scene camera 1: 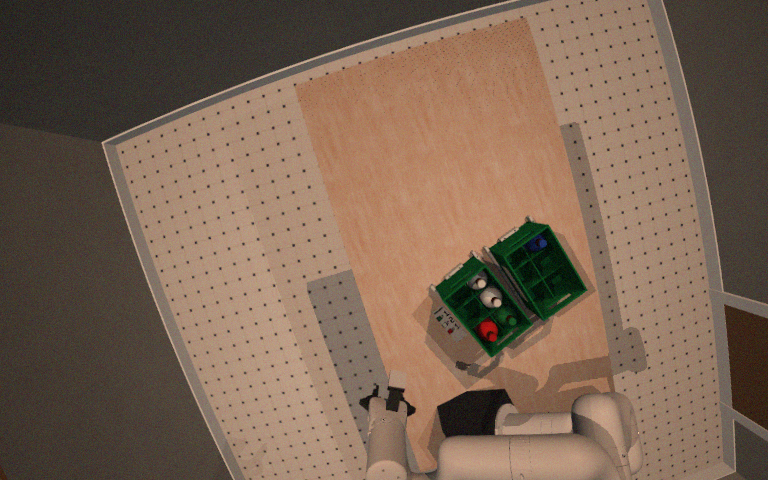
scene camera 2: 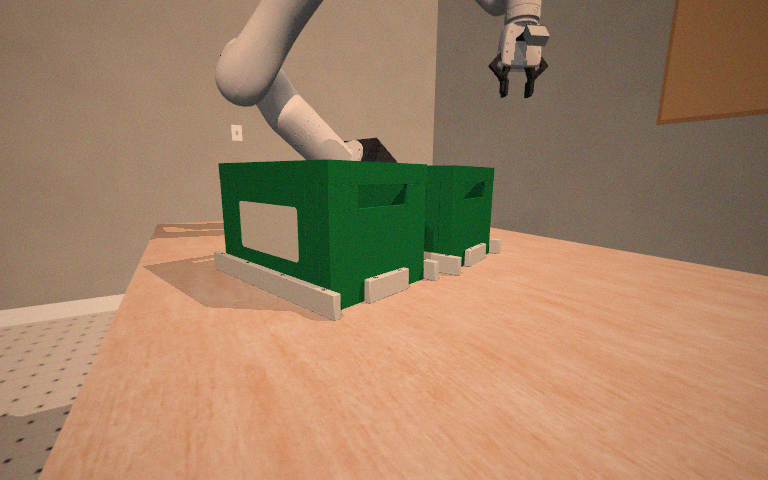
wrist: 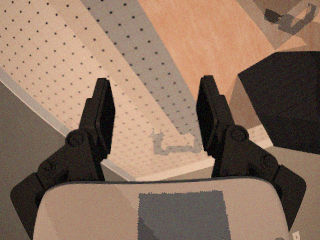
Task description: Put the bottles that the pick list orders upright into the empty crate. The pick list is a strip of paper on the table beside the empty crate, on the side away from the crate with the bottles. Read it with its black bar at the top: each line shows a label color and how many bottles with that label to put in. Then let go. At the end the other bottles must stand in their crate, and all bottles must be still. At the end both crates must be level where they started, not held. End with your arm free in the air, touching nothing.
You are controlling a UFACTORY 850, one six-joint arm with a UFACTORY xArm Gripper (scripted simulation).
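Note:
Scene camera 1 gives me a sight of my gripper (scene camera 1: pixel 387 391). In scene camera 2 I find a crate (scene camera 2: pixel 458 204), and a further crate (scene camera 2: pixel 333 223) is there as well. The wrist view has my gripper (wrist: pixel 155 92) too.

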